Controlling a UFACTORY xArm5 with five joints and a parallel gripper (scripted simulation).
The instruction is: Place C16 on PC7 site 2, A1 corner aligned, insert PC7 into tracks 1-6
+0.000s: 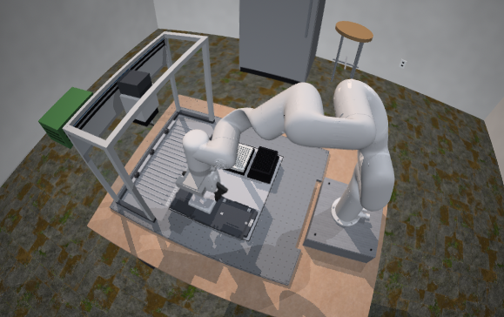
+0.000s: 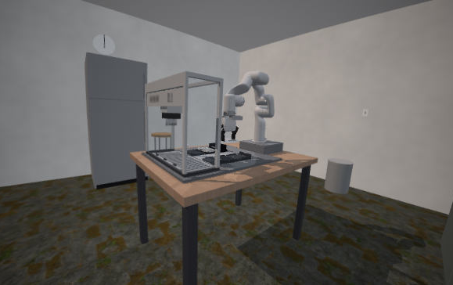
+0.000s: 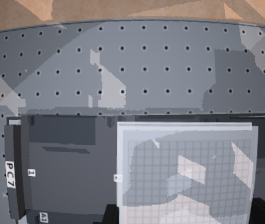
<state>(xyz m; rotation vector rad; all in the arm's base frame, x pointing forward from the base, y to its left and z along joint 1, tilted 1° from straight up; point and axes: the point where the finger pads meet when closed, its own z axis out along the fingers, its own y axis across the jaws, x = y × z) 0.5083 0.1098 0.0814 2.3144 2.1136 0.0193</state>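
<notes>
The plate carrier PC7 is 12 cm below my hand and 1 cm behind it. From my hand the other things lie so: frame post (20 cm ahead, 13 cm to the left, 11 cm above); black deep-well block (26 cm to the right, 14 cm behind, 11 cm below).
</notes>
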